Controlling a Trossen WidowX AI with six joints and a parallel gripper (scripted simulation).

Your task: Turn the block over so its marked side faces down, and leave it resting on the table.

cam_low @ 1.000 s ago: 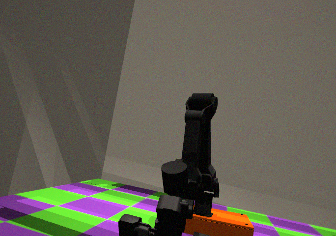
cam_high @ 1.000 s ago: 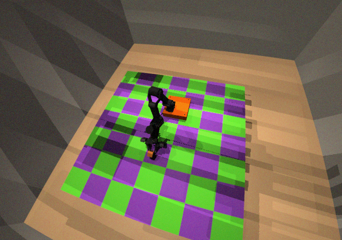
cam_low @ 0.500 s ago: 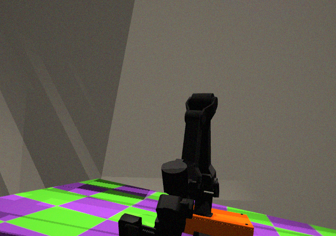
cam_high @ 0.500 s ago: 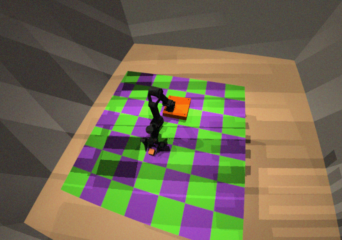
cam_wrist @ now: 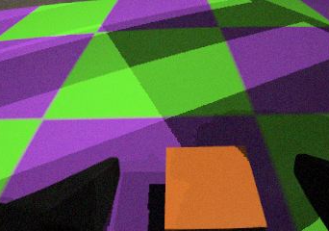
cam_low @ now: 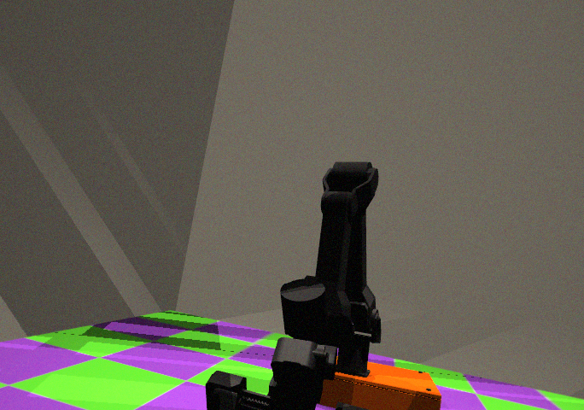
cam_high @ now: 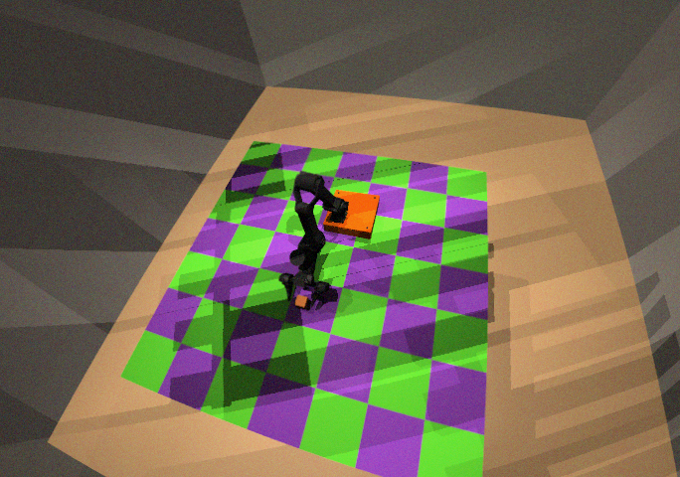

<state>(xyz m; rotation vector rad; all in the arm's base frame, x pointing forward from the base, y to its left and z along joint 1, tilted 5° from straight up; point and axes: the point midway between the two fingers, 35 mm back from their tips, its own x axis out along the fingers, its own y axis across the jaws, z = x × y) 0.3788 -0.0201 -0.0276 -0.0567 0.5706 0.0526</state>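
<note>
My gripper tip is 2 cm past the block and 2 cm above it.
</note>
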